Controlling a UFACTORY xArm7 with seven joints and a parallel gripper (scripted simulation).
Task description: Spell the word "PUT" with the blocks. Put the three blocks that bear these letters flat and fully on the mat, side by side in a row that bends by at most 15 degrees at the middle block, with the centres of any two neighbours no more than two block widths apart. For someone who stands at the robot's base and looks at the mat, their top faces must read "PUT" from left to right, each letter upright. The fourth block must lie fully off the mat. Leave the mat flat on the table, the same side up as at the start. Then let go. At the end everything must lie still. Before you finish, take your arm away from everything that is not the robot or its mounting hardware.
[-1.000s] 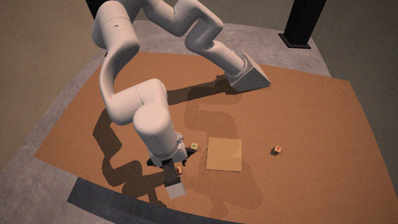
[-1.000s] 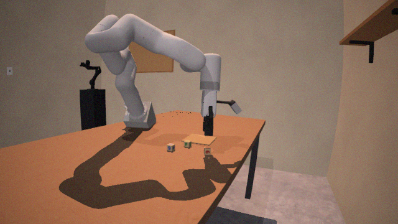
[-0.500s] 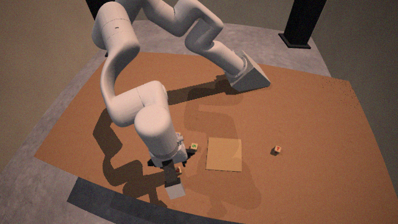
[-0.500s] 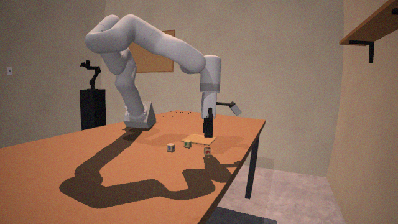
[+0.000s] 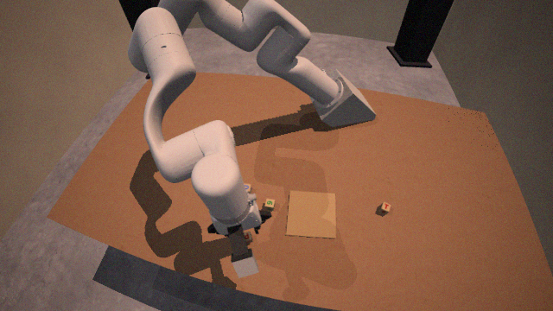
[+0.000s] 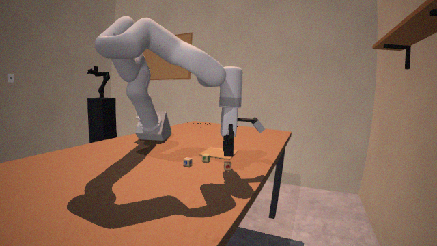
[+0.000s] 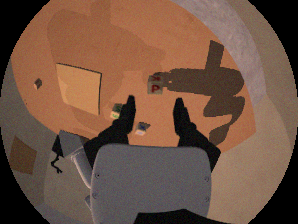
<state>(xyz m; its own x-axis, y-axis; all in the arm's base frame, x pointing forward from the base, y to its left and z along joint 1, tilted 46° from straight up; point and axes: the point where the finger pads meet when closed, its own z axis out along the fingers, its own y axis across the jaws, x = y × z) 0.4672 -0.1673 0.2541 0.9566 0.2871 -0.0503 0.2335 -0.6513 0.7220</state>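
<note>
My gripper is now 60 mm above the P block. The rest, counted from my hand: T block (410 mm to the left, 60 mm below, 50 mm behind); tan mat (190 mm to the left, 70 mm below, 60 mm behind).
</note>
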